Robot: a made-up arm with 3 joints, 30 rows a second.
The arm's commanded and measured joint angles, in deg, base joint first. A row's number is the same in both.
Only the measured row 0 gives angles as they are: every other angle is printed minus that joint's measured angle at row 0.
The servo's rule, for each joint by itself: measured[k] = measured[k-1] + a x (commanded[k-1-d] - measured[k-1]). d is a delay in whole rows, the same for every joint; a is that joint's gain. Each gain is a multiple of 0.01, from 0.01 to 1. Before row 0 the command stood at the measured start. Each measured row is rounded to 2 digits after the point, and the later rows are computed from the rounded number. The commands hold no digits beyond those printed.
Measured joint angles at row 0:
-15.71, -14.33, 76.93
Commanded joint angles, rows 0 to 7:
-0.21, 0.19, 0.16
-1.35, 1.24, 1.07
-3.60, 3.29, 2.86
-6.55, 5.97, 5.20
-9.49, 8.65, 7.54
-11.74, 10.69, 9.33
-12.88, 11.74, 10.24
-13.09, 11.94, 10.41
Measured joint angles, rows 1 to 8:
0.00, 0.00, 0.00
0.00, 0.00, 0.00
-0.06, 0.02, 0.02
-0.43, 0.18, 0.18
-1.35, 0.58, 0.58
-2.86, 1.28, 1.27
-4.78, 2.24, 2.21
-6.80, 3.34, 3.28
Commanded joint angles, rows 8 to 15:
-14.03, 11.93, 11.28
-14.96, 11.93, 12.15
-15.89, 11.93, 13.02
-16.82, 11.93, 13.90
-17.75, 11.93, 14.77
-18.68, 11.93, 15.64
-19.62, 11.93, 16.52
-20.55, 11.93, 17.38
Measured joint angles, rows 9 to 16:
-8.56, 4.43, 4.32
-9.87, 5.41, 5.23
-11.08, 6.26, 6.14
-12.21, 7.00, 7.04
-13.28, 7.64, 7.94
-14.31, 8.20, 8.83
-15.31, 8.68, 9.72
-16.29, 9.10, 10.61

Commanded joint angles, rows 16 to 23:
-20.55, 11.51, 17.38
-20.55, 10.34, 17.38
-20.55, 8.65, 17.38
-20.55, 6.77, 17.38
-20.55, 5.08, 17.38
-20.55, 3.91, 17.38
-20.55, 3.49, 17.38
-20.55, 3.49, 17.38
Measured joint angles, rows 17 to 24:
-17.26, 9.47, 11.50
-18.21, 9.79, 12.38
-18.89, 10.01, 13.13
-19.37, 10.05, 13.77
-19.71, 9.87, 14.31
-19.95, 9.47, 14.77
-20.12, 8.90, 15.16
-20.24, 8.25, 15.49

